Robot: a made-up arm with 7 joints. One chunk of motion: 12 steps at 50 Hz.
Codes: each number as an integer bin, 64 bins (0 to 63) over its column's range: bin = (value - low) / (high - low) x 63, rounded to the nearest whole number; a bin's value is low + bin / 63 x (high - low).
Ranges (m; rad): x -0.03..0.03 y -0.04..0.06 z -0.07..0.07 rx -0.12..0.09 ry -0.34..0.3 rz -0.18..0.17
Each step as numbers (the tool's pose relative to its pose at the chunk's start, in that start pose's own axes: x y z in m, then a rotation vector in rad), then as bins.
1 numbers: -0.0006 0.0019 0.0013 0.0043 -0.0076 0.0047
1 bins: 31 26 32 37 33 33
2 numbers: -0.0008 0.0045 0.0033 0.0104 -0.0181 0.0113
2 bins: 31 28 33 39 32 34
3 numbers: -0.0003 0.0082 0.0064 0.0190 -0.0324 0.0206
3 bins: 31 30 34 42 30 36
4 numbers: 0.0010 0.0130 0.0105 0.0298 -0.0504 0.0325
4 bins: 33 33 36 45 29 38
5 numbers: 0.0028 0.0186 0.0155 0.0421 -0.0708 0.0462
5 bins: 34 37 38 49 26 41
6 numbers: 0.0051 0.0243 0.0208 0.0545 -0.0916 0.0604
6 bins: 37 41 41 52 24 43
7 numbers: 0.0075 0.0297 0.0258 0.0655 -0.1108 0.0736
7 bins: 39 44 43 56 23 46
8 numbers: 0.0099 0.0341 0.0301 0.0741 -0.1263 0.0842
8 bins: 42 47 45 58 21 48
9 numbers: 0.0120 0.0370 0.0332 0.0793 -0.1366 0.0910
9 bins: 44 49 46 60 20 49
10 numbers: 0.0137 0.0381 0.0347 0.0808 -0.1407 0.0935
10 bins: 46 49 47 60 20 49
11 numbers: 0.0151 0.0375 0.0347 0.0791 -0.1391 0.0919
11 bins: 47 49 47 60 20 49
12 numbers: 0.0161 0.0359 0.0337 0.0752 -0.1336 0.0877
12 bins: 48 48 47 59 20 48
